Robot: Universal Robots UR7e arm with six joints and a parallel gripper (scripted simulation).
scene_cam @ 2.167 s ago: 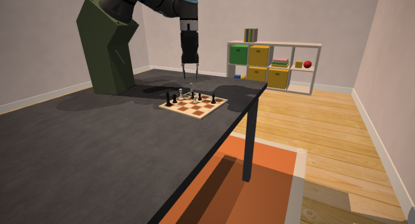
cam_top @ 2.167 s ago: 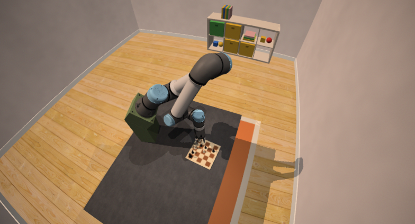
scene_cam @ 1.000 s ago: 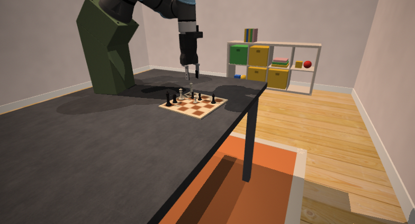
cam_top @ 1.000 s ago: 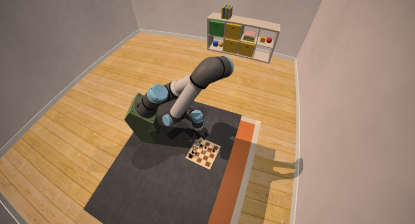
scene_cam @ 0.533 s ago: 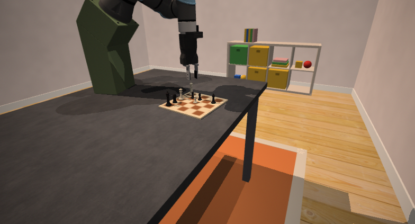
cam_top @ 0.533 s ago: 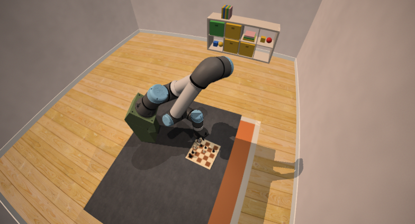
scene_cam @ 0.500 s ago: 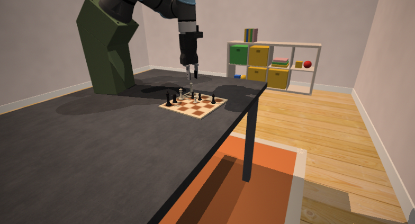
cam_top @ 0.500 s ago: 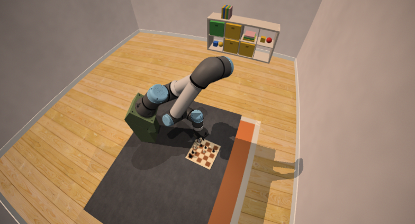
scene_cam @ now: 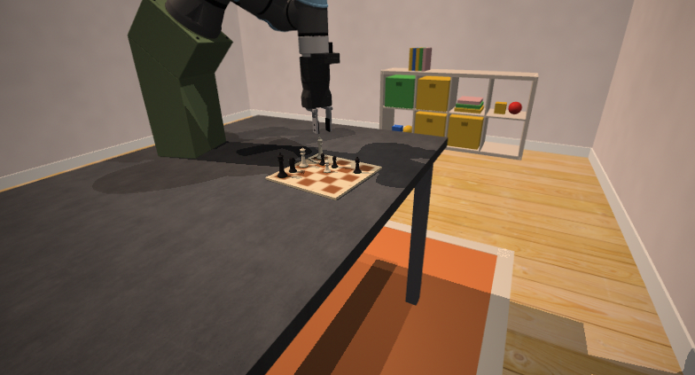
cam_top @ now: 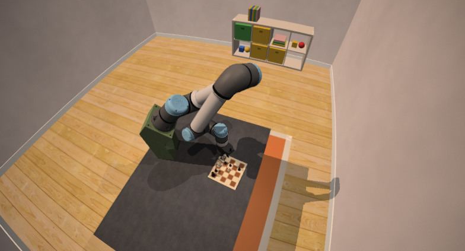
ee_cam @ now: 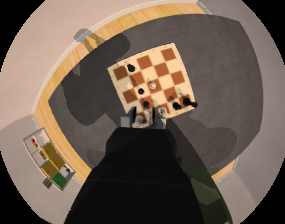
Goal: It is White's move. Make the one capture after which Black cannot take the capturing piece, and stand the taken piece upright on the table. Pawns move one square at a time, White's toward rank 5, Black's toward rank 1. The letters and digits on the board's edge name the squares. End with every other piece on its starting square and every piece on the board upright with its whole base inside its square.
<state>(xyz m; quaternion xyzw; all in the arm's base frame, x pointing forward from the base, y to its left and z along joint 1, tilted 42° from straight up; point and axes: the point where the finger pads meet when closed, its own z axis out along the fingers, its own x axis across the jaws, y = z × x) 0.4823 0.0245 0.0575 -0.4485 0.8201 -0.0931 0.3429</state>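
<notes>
Right now my hand is 100 mm above the small white pawn, 40 mm to the left of it and 40 mm short of it. The rest, counted from my hand: small chessboard 110 mm below, 50 mm to the right, 30 mm ahead.
</notes>
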